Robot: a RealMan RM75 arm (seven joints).
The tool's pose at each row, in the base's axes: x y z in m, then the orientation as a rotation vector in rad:
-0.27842 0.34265 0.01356 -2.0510 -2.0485 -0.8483
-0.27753 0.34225 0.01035 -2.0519 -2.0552 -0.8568
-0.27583 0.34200 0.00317 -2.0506 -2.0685 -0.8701
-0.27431 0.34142 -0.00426 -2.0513 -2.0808 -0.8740
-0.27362 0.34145 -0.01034 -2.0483 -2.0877 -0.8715
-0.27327 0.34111 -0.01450 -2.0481 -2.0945 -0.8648
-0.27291 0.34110 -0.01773 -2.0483 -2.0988 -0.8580
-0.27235 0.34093 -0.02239 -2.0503 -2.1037 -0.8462
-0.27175 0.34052 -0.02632 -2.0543 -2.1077 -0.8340
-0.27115 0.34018 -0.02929 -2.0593 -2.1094 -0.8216
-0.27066 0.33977 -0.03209 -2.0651 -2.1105 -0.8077
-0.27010 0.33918 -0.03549 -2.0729 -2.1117 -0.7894
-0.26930 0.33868 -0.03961 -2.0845 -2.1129 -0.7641
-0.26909 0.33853 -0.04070 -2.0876 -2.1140 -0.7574
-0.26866 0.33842 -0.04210 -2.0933 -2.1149 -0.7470
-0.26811 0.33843 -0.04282 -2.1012 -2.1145 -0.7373
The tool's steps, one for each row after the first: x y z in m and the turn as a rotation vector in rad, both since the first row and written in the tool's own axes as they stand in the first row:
-0.00190 -0.00008 0.00276 -0.0075 -0.0016 -0.0050
-0.00557 -0.00058 0.00915 -0.0187 -0.0037 -0.0152
-0.00962 -0.00130 0.01555 -0.0247 -0.0091 -0.0232
-0.01246 -0.00245 0.02084 -0.0235 -0.0112 -0.0280
-0.01471 -0.00333 0.02427 -0.0210 -0.0162 -0.0315
-0.01623 -0.00395 0.02707 -0.0179 -0.0201 -0.0334
-0.01858 -0.00479 0.03105 -0.0128 -0.0269 -0.0346
-0.02080 -0.00535 0.03432 -0.0082 -0.0345 -0.0346
-0.02252 -0.00564 0.03683 -0.0034 -0.0418 -0.0330
-0.02421 -0.00597 0.03912 0.0021 -0.0496 -0.0306
-0.02635 -0.00641 0.04186 0.0092 -0.0601 -0.0273
-0.02875 -0.00683 0.04531 0.0186 -0.0749 -0.0224
-0.02940 -0.00695 0.04621 0.0208 -0.0792 -0.0215
-0.03018 -0.00695 0.04746 0.0241 -0.0861 -0.0195
-0.03054 -0.00664 0.04823 0.0261 -0.0936 -0.0162

